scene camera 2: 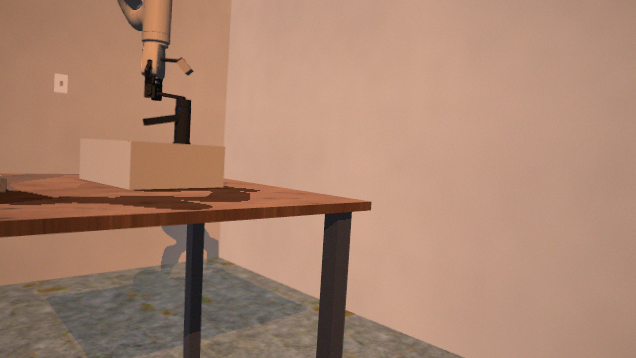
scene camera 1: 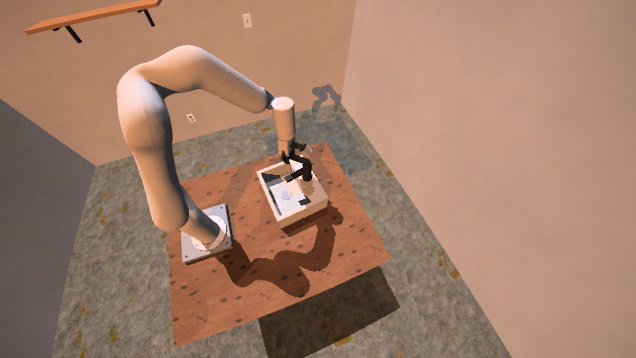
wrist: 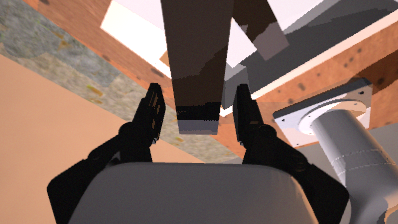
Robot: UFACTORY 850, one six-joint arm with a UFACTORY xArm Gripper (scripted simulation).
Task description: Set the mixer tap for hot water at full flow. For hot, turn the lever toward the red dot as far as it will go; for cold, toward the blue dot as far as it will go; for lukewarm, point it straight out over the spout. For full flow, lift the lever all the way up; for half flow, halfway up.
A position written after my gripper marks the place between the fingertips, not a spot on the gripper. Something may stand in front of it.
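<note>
My gripper [scene camera 2: 153,99] is visible, and the wrist view likewise shows the gripper [wrist: 198,95].
</note>
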